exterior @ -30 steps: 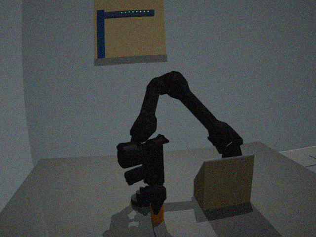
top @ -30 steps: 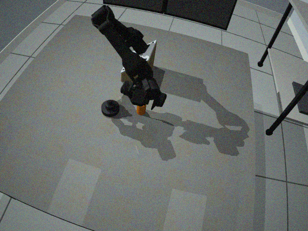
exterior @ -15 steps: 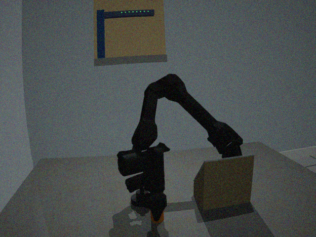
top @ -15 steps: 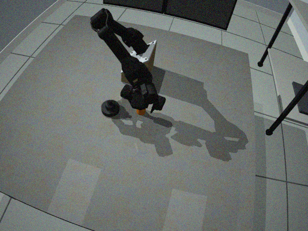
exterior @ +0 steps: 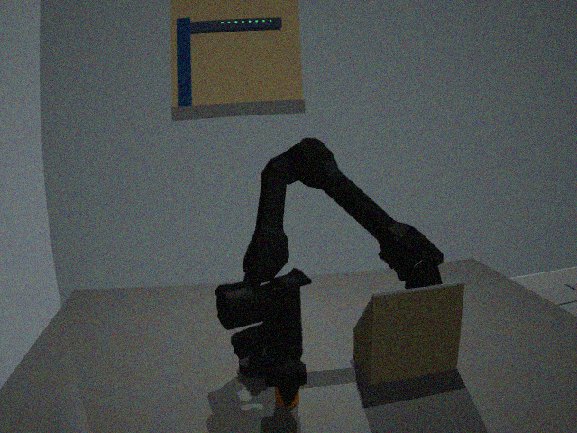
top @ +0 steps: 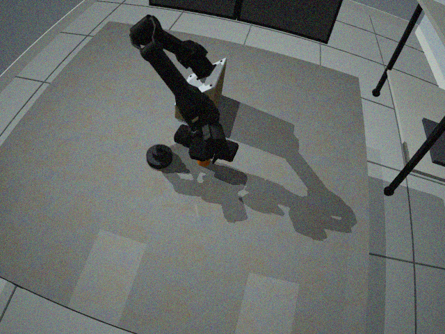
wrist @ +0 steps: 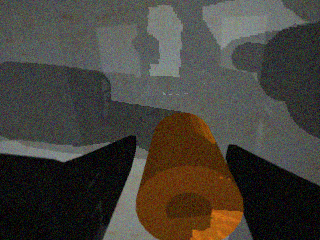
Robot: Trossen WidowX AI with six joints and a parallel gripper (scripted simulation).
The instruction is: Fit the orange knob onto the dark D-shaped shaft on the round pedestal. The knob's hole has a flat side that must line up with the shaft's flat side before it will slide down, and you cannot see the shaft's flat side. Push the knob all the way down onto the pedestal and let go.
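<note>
My gripper tip is 13 cm to the left of the dark round pedestal, 5 cm short of it and 2 cm below it. From my gripper tip the other things lie so: orange knob 2 cm above.
</note>
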